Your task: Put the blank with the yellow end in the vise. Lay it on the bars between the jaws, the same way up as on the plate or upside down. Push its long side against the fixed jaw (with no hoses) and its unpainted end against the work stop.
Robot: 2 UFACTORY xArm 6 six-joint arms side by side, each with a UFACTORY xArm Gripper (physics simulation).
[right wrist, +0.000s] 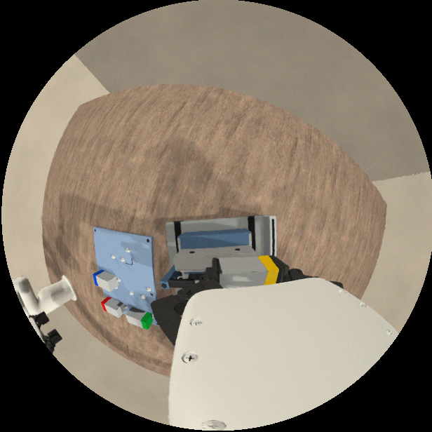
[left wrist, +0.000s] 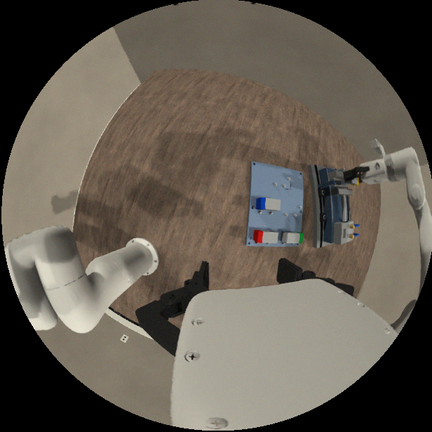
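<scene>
The blank with the yellow end (left wrist: 356, 182) (right wrist: 242, 270) is held lengthwise between the fingers of my right gripper (left wrist: 348, 178) (right wrist: 243, 267). Its yellow end is at the right finger and its unpainted end at the left finger in the right wrist view. It overlaps the near edge of the vise's grey fixed jaw (left wrist: 335, 175) (right wrist: 200, 257) in that view; whether they touch or it rests on the bars is hidden. The vise's jaw with hose fittings (left wrist: 343, 233) is at the other end. A blue bracket (right wrist: 167, 283) is left of the blank. My left gripper (left wrist: 244, 271) is open and empty.
The blue plate (left wrist: 265, 175) (right wrist: 105, 240) lies left of the vise. It carries a blue-ended blank (left wrist: 269, 204) (right wrist: 105, 281), a red-ended blank (left wrist: 266, 237) (right wrist: 113, 307), a green-ended blank (left wrist: 292, 237) (right wrist: 139, 318) and small pegs.
</scene>
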